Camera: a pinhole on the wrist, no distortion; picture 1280 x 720 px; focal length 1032.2 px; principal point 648.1 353.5 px. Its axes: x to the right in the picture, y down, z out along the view. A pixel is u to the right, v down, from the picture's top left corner.
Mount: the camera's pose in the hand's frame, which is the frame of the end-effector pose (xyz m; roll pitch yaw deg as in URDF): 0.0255 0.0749 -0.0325 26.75 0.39 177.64
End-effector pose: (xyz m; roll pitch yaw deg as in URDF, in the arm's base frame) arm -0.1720 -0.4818 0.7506 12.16 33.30 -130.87
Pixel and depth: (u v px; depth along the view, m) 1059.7 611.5 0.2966
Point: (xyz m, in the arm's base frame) -0.1594 -0.6017 1.0434
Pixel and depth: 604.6 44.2 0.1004
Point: -0.1145 -0.6205 0.7944
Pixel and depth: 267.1 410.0 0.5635
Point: -0.3568 -0.9758 1.0679
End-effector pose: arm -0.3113 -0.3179 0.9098 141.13 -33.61 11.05
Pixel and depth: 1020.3 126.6 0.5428
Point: -0.3083 -0.9153 0.7912
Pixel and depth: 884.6 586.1 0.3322
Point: -0.2210 -0.6179 0.7737
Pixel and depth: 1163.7 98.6 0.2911
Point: -0.3514 -0.6688 0.8655
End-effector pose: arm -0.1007 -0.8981 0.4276 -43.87 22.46 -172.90
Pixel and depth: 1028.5 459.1 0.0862
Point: -0.0670 -1.0054 0.3932
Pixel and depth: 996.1 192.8 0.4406
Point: 0.0625 -1.3549 0.4726
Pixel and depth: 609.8 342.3 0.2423
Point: -0.1041 -1.1612 0.4159
